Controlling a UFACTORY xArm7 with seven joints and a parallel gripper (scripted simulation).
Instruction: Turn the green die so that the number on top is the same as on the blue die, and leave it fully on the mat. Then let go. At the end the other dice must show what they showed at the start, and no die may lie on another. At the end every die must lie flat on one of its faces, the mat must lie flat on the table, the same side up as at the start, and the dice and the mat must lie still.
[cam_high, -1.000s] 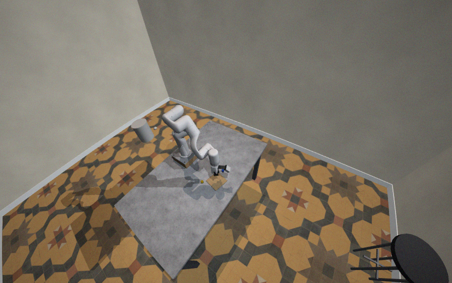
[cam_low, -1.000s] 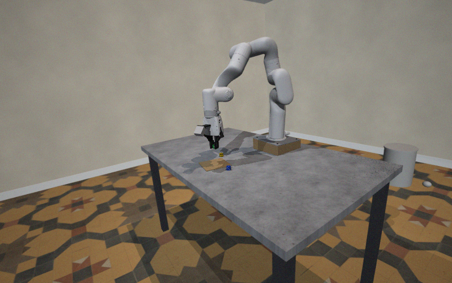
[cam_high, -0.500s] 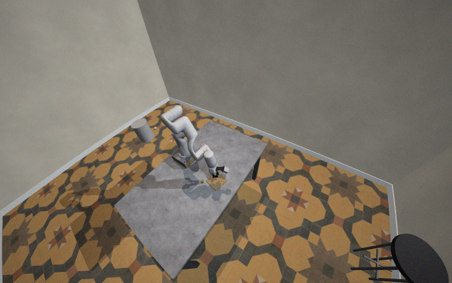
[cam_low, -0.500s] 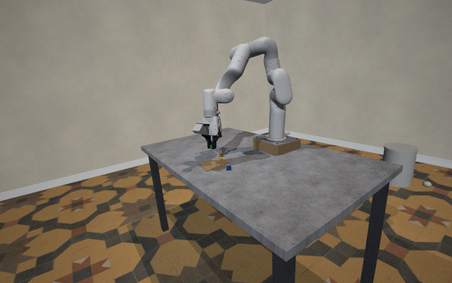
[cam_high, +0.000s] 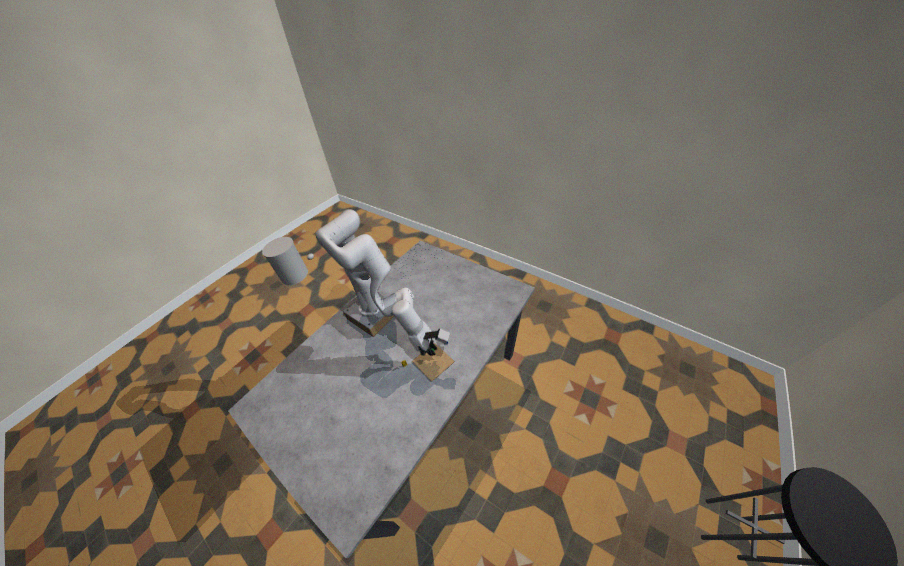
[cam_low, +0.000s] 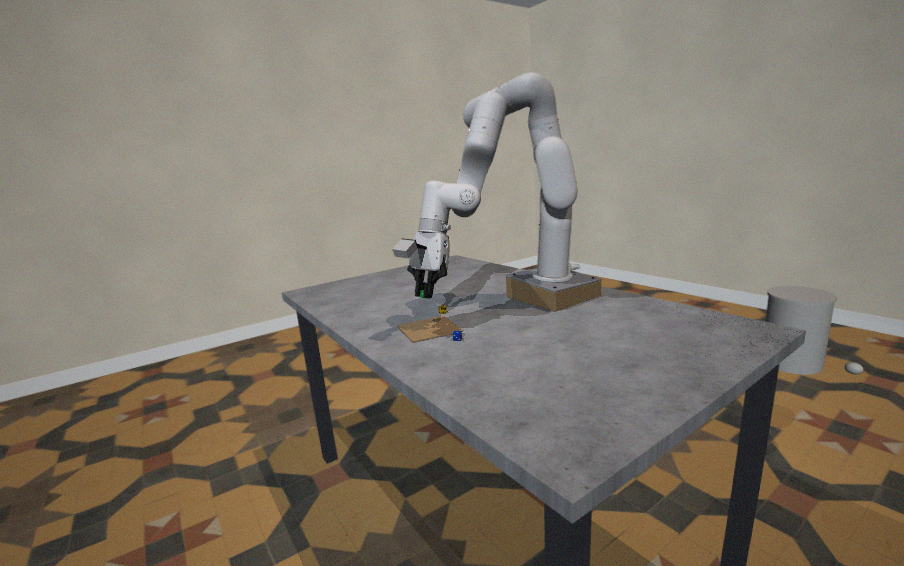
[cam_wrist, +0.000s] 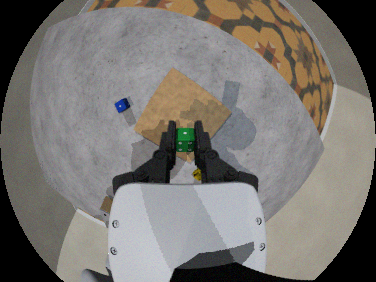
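Now: the tan mat 11 cm below my hand. Round my hand: green die: 1 cm below; then yellow die: 9 cm behind, 11 cm to the right, 10 cm below; then blue die: 4 cm behind, 11 cm to the left, 10 cm below.
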